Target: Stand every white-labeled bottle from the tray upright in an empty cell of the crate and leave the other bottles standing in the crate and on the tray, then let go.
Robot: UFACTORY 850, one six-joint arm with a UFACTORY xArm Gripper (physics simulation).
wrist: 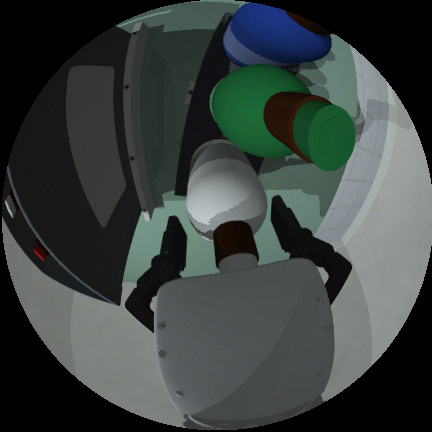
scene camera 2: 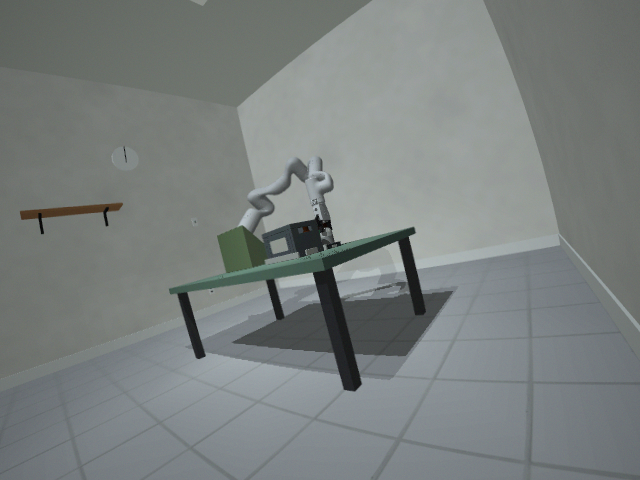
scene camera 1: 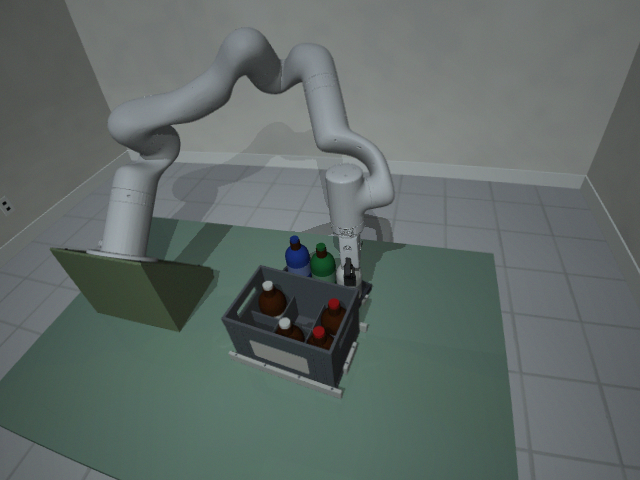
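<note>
The white-labeled bottle (scene camera 1: 342,274) (scene camera 2: 326,239) (wrist: 226,196) stands upright at the right end of the dark tray (scene camera 1: 367,290) (wrist: 204,100). My gripper (scene camera 1: 349,281) (wrist: 225,216) is open around it, with one finger on each side of the bottle in the wrist view. A green bottle (scene camera 1: 323,264) (wrist: 250,107) and a blue bottle (scene camera 1: 298,258) (wrist: 275,37) stand beside it on the tray. The grey crate (scene camera 1: 281,350) (scene camera 2: 293,240) (wrist: 45,125) holds two white-capped brown bottles (scene camera 1: 272,301) (scene camera 1: 290,331) and two red-capped brown bottles (scene camera 1: 333,317) (scene camera 1: 320,339). An empty cell shows at its back middle.
Light rails (scene camera 1: 284,374) (wrist: 134,120) lie along the crate's sides on the green table (scene camera 1: 429,361) (scene camera 2: 232,279). A green block (scene camera 1: 124,289) (scene camera 2: 237,250) under the arm's base stands to the left. The green bottle is close beside the gripper's fingers.
</note>
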